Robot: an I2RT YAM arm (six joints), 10 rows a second.
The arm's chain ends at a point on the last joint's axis. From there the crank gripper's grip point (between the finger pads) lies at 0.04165 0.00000 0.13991 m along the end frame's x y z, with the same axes.
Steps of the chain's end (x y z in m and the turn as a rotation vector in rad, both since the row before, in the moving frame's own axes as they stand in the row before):
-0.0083 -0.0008 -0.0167 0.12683 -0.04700 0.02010
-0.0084 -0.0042 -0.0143 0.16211 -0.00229 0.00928
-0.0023 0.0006 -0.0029 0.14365 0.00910 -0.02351
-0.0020 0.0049 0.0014 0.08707 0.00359 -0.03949
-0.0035 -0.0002 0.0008 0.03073 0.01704 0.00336
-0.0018 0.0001 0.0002 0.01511 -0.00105 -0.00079
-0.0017 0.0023 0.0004 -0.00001 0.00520 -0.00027
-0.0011 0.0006 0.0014 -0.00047 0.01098 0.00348
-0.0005 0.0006 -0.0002 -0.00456 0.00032 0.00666
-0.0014 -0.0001 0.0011 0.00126 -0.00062 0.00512
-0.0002 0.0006 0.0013 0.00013 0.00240 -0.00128
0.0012 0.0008 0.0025 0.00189 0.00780 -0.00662
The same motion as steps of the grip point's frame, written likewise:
-0.0147 -0.0178 -0.0160 0.12683 -0.04700 0.02010
-0.0086 -0.0264 -0.0160 0.16211 -0.00229 0.00928
-0.0013 -0.0204 -0.0048 0.14365 0.00910 -0.02351
-0.0018 -0.0089 0.0006 0.08707 0.00359 -0.03949
-0.0011 -0.0043 0.0000 0.03073 0.01704 0.00336
-0.0019 -0.0020 0.0002 0.01511 -0.00105 -0.00079
-0.0010 0.0023 0.0002 -0.00001 0.00520 -0.00027
0.0004 0.0008 0.0009 -0.00047 0.01098 0.00348
-0.0005 0.0015 -0.0002 -0.00456 0.00032 0.00666
-0.0015 -0.0001 0.0011 0.00126 -0.00062 0.00512
0.0001 0.0005 0.0012 0.00013 0.00240 -0.00128
0.0023 0.0003 0.0022 0.00189 0.00780 -0.00662

